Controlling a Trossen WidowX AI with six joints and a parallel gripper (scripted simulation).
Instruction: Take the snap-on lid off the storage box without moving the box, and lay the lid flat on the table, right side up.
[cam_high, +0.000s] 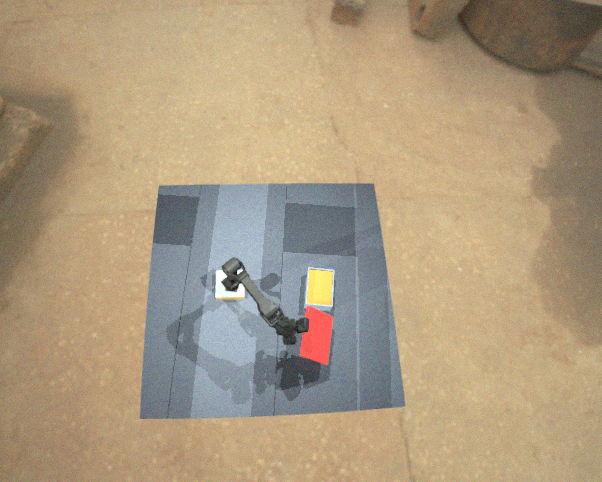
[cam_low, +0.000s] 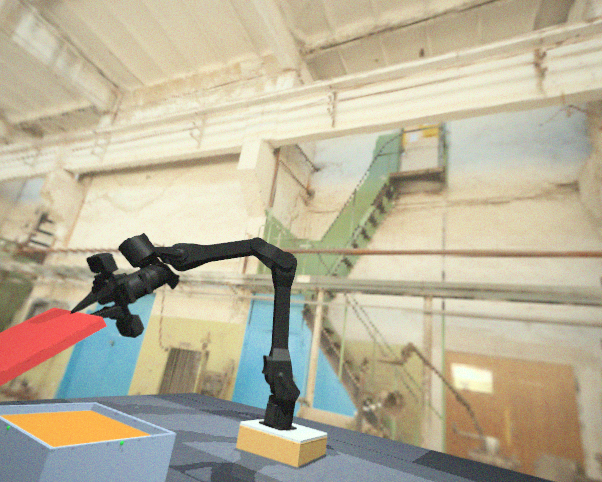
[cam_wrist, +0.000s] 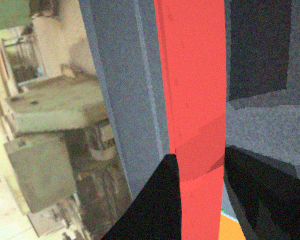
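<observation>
Right now the red lid is 6 cm ahead of my gripper tip and 5 cm below it.
</observation>
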